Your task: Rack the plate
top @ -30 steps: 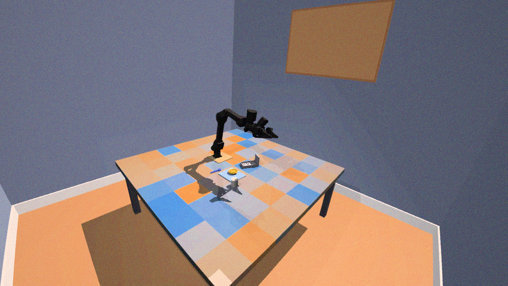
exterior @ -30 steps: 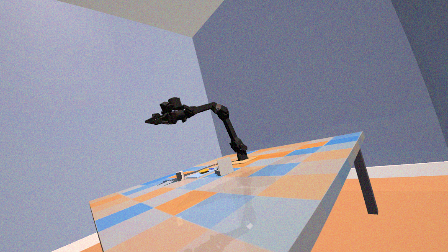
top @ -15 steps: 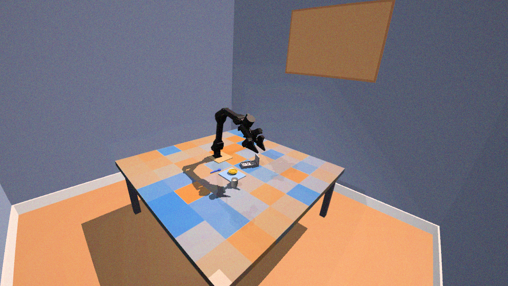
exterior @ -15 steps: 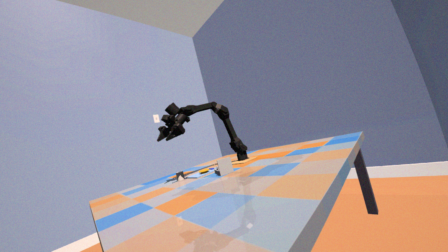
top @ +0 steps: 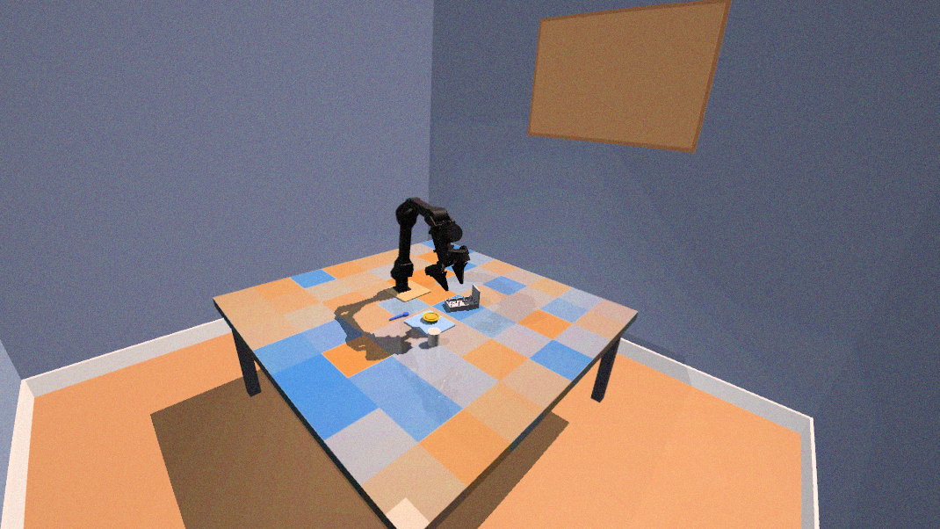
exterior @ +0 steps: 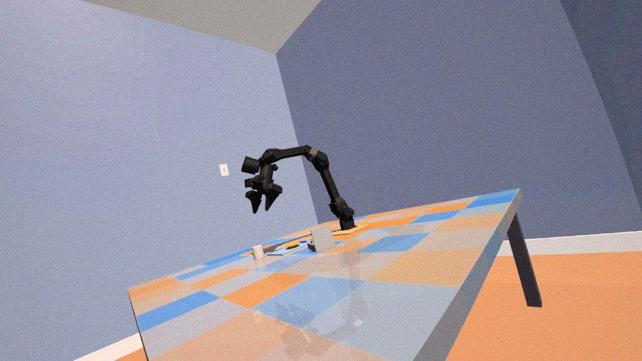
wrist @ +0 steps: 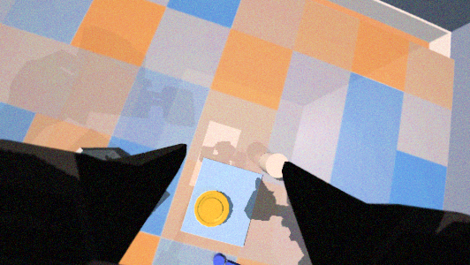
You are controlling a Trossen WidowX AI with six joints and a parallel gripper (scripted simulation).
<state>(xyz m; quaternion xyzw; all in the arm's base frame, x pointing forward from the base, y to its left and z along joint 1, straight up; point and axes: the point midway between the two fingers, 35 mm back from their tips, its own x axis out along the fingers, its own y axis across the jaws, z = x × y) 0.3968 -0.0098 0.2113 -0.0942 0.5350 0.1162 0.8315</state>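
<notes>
Right now the yellow plate is 170 mm below my gripper tip, 110 mm behind it and 20 mm to the right of it. The rest, counted from my gripper tip: light blue mat: 180 mm below, 100 mm behind, 40 mm to the right; white cup: 160 mm below, 90 mm to the right, 20 mm ahead; grey dish rack: 160 mm below, 150 mm to the left, 150 mm behind.
</notes>
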